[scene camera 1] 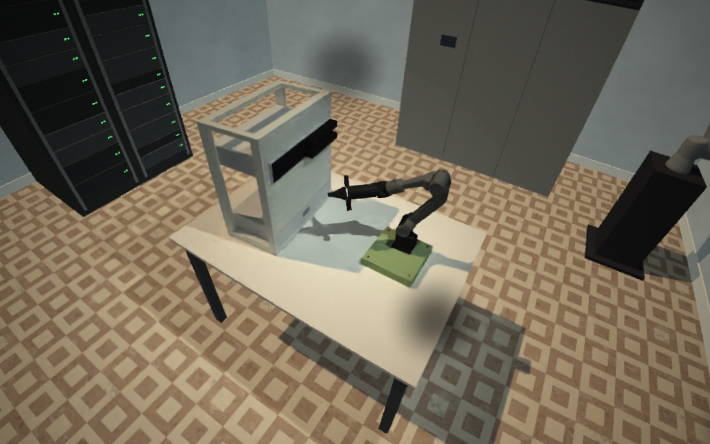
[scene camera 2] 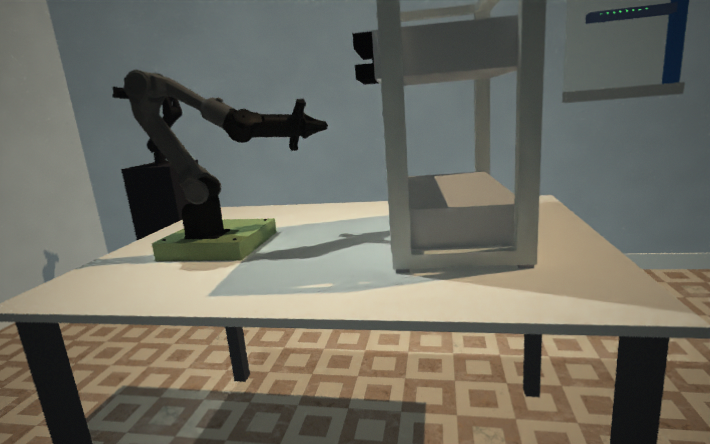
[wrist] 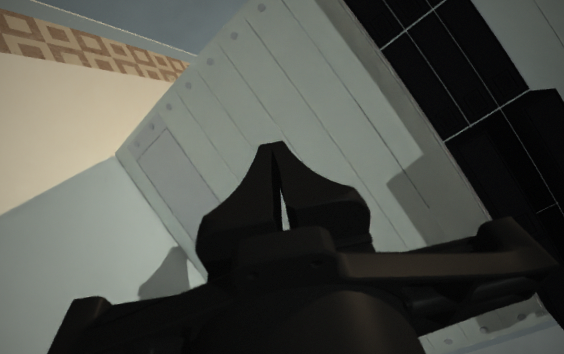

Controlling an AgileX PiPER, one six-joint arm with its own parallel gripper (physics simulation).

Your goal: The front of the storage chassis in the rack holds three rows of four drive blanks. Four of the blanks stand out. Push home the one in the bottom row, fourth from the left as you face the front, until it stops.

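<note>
The storage chassis front (scene camera 1: 286,163) is a black band high on the pale rack (scene camera 1: 265,198) (scene camera 2: 395,172). In scene camera 2, dark blanks stand out at two levels, an upper group (scene camera 2: 362,45) and a lower one (scene camera 2: 365,73). In scene camera 1, a low blank (scene camera 1: 328,139) juts out near the far right end. The wrist view shows black blanks (wrist: 417,67) at upper right; the bottom row's fourth cannot be made out clearly there, the gripper covering part. My gripper (scene camera 1: 329,194) (scene camera 2: 326,125) (wrist: 274,158) is shut and empty, in front of the rack, below the chassis and apart from it.
The arm stands on a green base (scene camera 1: 392,264) (scene camera 2: 209,248) on the table (scene camera 1: 324,303) (scene camera 2: 314,308). A grey box unit (scene camera 2: 460,225) sits low in the rack. Tall server cabinets (scene camera 1: 52,99), a grey cabinet (scene camera 1: 481,94) and a dark pedestal (scene camera 1: 636,214) stand beyond the table.
</note>
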